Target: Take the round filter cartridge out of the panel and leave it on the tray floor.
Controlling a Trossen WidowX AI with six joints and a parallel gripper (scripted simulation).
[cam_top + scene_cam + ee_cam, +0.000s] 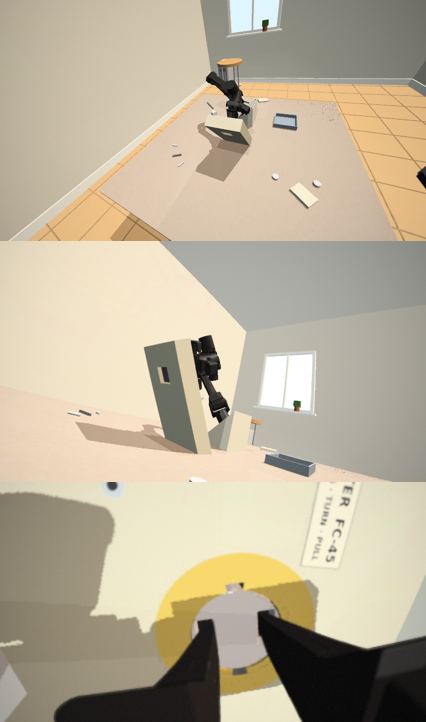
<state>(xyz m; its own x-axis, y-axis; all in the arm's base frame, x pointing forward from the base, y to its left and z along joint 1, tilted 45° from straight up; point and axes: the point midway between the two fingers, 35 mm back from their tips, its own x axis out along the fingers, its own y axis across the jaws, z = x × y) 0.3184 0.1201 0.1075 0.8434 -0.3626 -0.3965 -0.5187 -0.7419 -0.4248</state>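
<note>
Now: the filter cartridge 1 cm ahead of my gripper tip and 1 cm below it. Also, from my gripper tip: cream service panel (4 cm behind, 8 cm below); grey-blue tray (43 cm behind, 27 cm to the left, 23 cm below).
</note>
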